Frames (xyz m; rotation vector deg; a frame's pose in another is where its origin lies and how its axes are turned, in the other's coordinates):
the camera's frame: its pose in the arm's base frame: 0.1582 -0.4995 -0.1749 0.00 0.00 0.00
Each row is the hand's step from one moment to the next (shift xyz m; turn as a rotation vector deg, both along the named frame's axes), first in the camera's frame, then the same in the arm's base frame.
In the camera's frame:
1: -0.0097 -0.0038 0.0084 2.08 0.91 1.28
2: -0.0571 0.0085 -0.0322 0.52 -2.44 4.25
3: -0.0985 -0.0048 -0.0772 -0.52 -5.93 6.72
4: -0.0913 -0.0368 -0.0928 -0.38 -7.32 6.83
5: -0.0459 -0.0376 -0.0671 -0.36 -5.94 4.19
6: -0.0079 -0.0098 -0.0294 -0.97 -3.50 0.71
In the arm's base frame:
1: -0.0097 -0.0038 0.0084 2.08 0.91 1.28
2: -0.0571 0.0085 -0.0322 0.52 -2.44 4.25
3: -0.0985 -0.0048 -0.0772 -0.52 -5.93 6.72
4: -0.0913 -0.0368 -0.0928 -0.38 -7.32 6.83
5: -0.0459 -0.0376 -0.0671 -0.36 -5.94 4.19
6: -0.0079 -0.0098 -0.0294 -0.97 -3.50 0.71

